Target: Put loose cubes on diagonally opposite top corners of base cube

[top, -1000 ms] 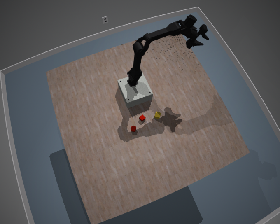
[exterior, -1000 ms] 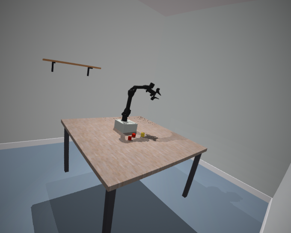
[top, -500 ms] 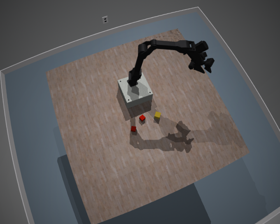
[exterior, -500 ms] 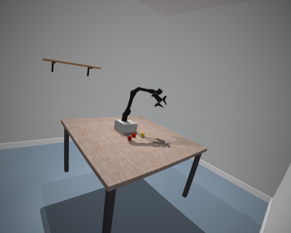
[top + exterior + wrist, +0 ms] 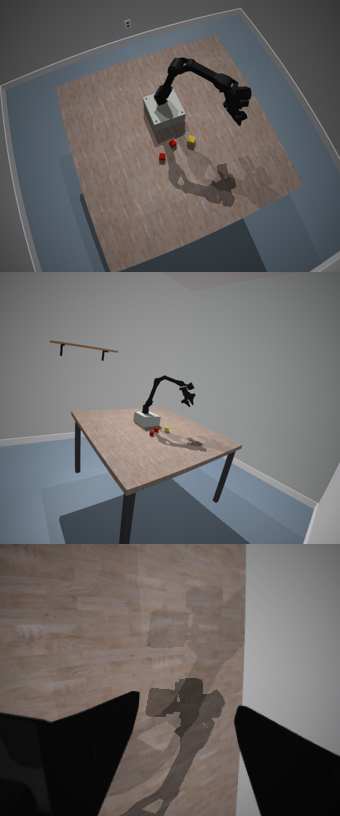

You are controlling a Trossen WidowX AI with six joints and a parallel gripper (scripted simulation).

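My gripper tip is 260 mm above the yellow cube, 200 mm to the left of it and 100 mm past it.
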